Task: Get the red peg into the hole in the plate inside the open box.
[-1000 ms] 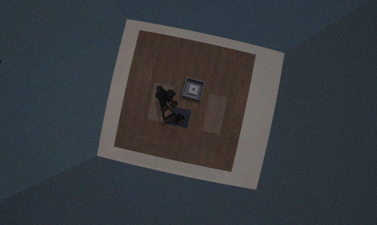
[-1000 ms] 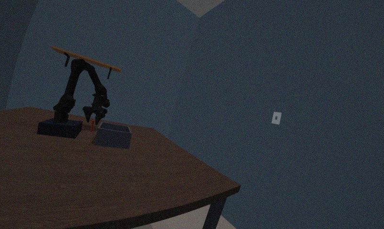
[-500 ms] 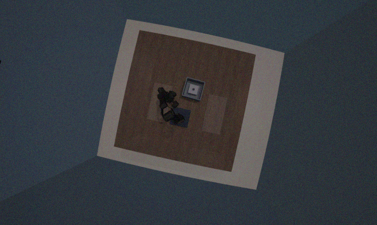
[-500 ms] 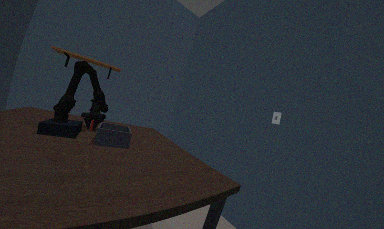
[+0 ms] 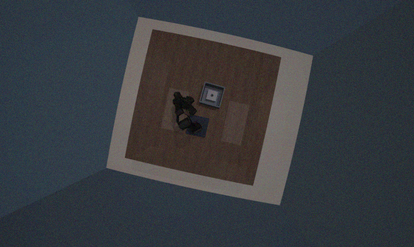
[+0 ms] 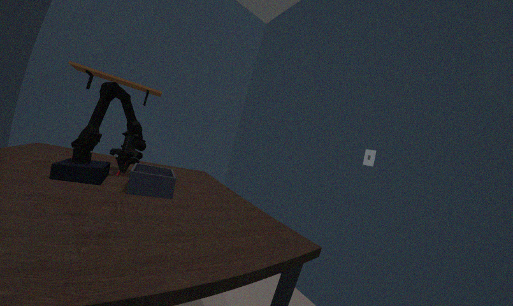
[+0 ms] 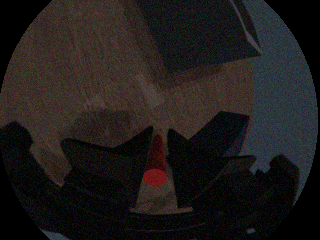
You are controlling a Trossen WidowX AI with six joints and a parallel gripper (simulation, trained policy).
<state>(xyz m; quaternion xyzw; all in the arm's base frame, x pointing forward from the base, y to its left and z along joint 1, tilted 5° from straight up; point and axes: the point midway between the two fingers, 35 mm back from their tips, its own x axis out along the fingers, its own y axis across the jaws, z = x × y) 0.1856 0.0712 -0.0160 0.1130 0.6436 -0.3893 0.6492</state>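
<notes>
The red peg is 1 cm behind my gripper tip, 2 cm to the left of it and 1 cm above it. From my gripper tip the other things lie so: grey box (12 cm ahead, 18 cm to the right); then pale plate (12 cm ahead, 18 cm to the right, 2 cm above).
</notes>
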